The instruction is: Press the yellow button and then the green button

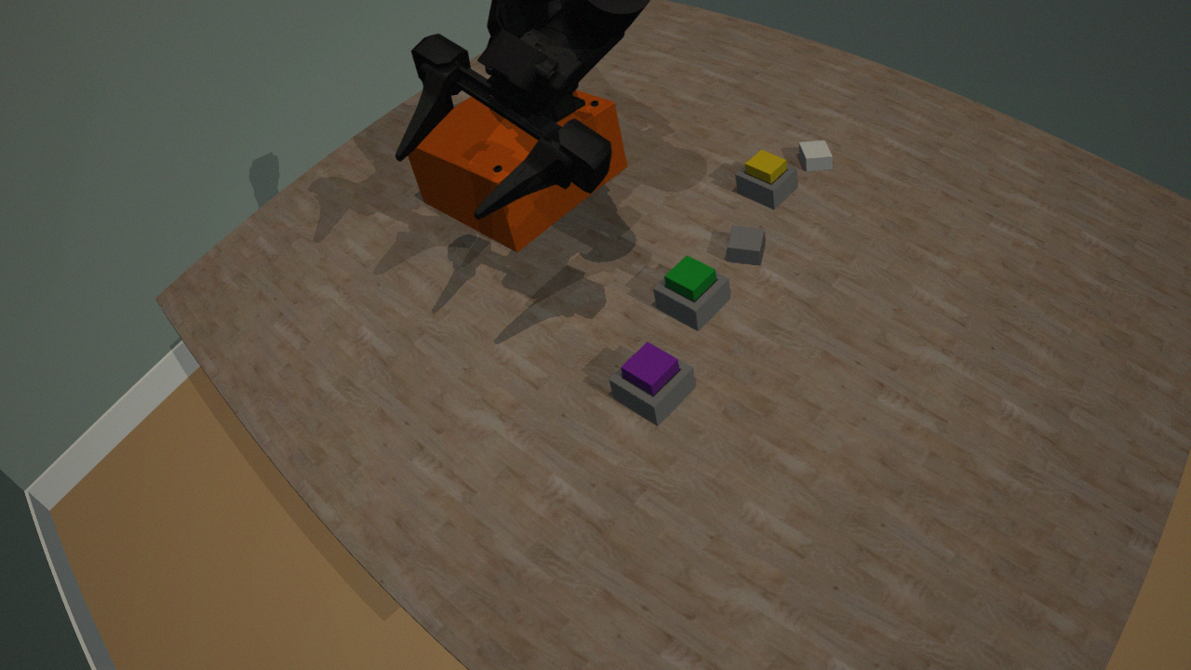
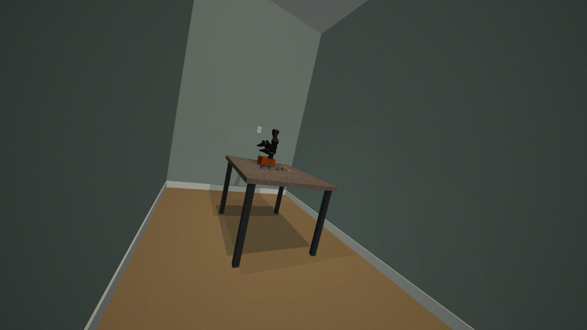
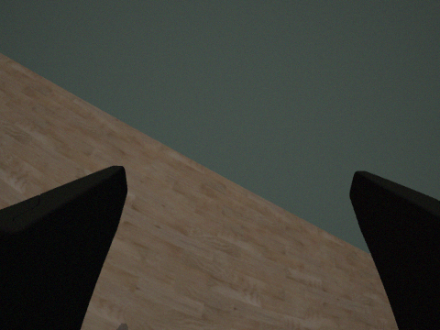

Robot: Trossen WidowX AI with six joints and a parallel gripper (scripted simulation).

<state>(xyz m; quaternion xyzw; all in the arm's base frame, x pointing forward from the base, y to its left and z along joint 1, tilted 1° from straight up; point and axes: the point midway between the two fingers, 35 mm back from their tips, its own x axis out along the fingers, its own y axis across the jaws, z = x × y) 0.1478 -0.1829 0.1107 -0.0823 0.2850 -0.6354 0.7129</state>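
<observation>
My gripper tip is 32 cm to the right of the yellow button, 16 cm above it and 6 cm short of it. Also, from my gripper tip: purple button 16 cm below, 14 cm ahead, 6 cm to the left; grey block 23 cm to the left, 18 cm below, 10 cm ahead; green button 16 cm below, 15 cm to the left, 10 cm ahead.
</observation>
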